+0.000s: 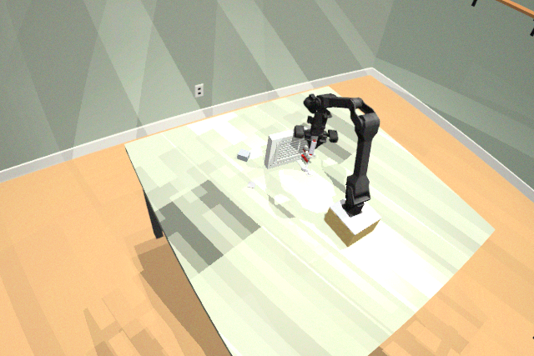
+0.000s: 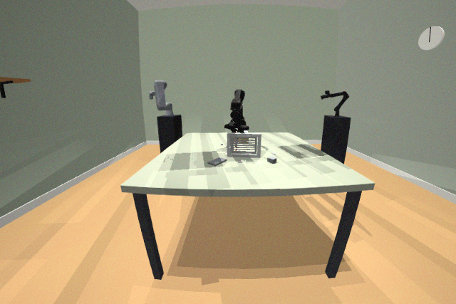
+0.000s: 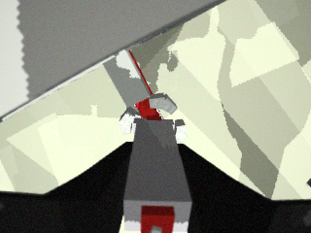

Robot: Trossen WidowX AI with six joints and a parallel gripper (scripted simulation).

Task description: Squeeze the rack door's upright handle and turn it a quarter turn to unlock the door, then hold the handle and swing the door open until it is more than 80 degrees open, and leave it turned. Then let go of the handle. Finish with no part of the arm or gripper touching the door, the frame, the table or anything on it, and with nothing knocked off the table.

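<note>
Right now the rack door handle is 20 mm below my gripper tip. The rest, counted from my gripper tip: grey cube 250 mm to the left, 150 mm ahead, 100 mm below.
</note>
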